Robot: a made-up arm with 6 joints.
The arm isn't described. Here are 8 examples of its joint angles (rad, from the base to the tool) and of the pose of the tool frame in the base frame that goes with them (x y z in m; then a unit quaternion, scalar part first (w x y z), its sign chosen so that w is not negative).
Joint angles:
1: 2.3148 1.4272 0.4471 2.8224 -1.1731 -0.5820
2: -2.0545 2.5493 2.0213 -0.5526 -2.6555 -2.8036
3: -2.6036 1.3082 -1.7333 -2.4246 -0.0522 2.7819
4: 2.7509 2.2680 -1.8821 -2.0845 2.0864 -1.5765
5: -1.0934 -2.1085 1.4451 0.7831 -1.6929 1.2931
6: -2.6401 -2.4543 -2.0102 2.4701 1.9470 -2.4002
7: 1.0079 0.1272 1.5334 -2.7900 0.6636 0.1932
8: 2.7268 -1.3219 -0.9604 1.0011 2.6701 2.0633
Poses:
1: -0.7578 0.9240 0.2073 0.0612 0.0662 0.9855 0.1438
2: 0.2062 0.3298 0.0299 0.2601 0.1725 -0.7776 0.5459
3: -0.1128 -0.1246 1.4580 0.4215 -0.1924 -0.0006 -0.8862
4: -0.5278 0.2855 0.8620 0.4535 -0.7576 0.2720 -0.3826
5: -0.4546 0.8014 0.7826 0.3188 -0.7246 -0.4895 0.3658
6: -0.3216 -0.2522 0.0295 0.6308 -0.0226 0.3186 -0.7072
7: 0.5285 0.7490 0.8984 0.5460 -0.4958 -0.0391 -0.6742
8: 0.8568 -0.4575 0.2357 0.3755 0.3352 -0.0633 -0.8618
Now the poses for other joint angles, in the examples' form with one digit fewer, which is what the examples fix.
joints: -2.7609 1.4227 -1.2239 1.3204 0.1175 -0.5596
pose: -0.565 -0.240 1.428 0.541 0.122 0.034 -0.832
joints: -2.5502 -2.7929 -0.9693 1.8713 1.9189 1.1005
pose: -0.204 -0.226 -0.470 0.241 0.397 -0.350 0.813
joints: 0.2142 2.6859 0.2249 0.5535 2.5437 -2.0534
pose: 0.269 0.099 -0.544 0.320 0.330 -0.209 -0.863
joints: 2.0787 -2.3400 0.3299 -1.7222 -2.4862 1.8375
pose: 0.400 -0.831 0.012 0.837 -0.116 -0.526 -0.100
